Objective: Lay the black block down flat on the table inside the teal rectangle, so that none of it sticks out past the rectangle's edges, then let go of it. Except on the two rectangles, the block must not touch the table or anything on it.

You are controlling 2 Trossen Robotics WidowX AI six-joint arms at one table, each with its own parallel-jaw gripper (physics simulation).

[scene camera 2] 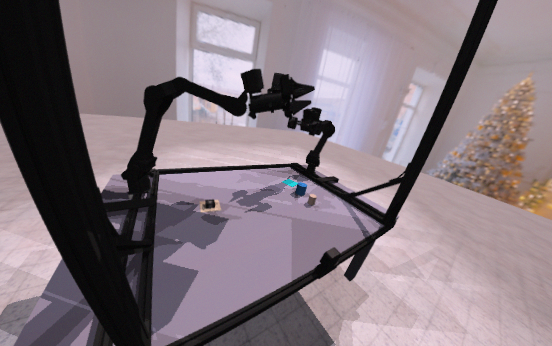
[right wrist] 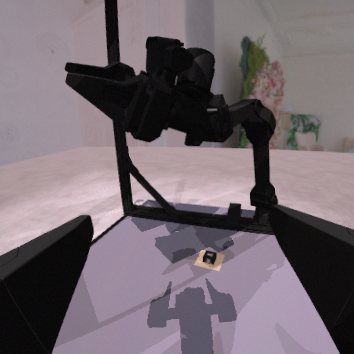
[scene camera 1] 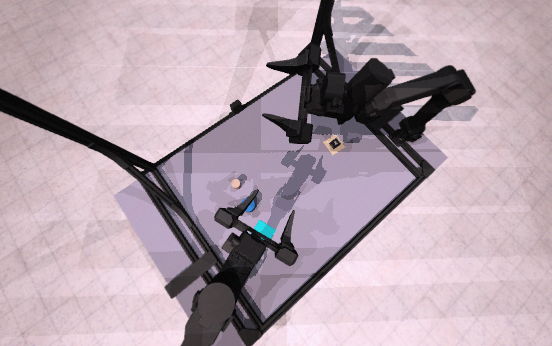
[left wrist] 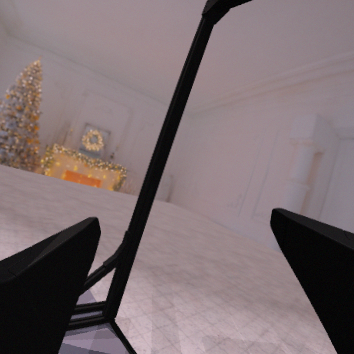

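Where they show: left gripper, fingertip midpoint: (scene camera 2: 312,95) (right wrist: 65,70) (scene camera 1: 264,89) (left wrist: 185,221); right gripper, fingertip midpoint: (scene camera 2: 296,123) (right wrist: 182,218) (scene camera 1: 276,199); left arm's base, link origin: (scene camera 2: 139,189) (right wrist: 261,220) (scene camera 1: 397,137); right arm's base, link origin: (scene camera 2: 310,172).
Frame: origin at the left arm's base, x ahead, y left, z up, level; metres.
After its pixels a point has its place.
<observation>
The small black block (scene camera 1: 335,143) {x 0.246, y -0.145, z 0.000 m} (scene camera 2: 209,203) {x 0.239, y -0.157, z 0.000 m} (right wrist: 209,257) {x 0.258, y -0.144, z 0.000 m} sits on the beige rectangle (scene camera 1: 328,145) (scene camera 2: 213,209) {x 0.251, y -0.174, z -0.018 m} (right wrist: 215,266) {x 0.269, y -0.124, z -0.018 m}. The teal rectangle (scene camera 1: 264,230) {x 0.706, y -0.038, z -0.018 m} (scene camera 2: 290,183) {x 0.712, y -0.042, z -0.018 m} lies farther off, partly under the right gripper in scene camera 1; no block is on its visible part. My left gripper (scene camera 1: 266,90) {x 0.533, y -0.260, z 0.435 m} (scene camera 2: 311,96) {x 0.533, y -0.260, z 0.435 m} (left wrist: 185,221) {x 0.533, y -0.260, z 0.435 m} is open and empty, raised high above the table and pointing away from the block. My right gripper (scene camera 1: 275,202) {x 0.631, y -0.086, z 0.326 m} (right wrist: 182,218) {x 0.631, y -0.086, z 0.326 m} is open and empty, high above the table near the teal rectangle. The block does not show in the left wrist view.
A blue cylinder (scene camera 1: 250,205) {x 0.692, y -0.144, z 0.032 m} (scene camera 2: 301,189) {x 0.682, y -0.171, z 0.015 m} stands beside the teal rectangle. A smaller tan cylinder (scene camera 1: 236,183) {x 0.687, y -0.247, z 0.022 m} (scene camera 2: 312,200) {x 0.679, y -0.262, z 0.006 m} stands beyond it. Black frame rails edge the table, with tall posts at corners. A small black box (scene camera 1: 236,106) {x 0.499, y -0.523, z 0.031 m} (scene camera 2: 329,257) {x 0.475, y -0.541, z 0.032 m} sits on one rail.
</observation>
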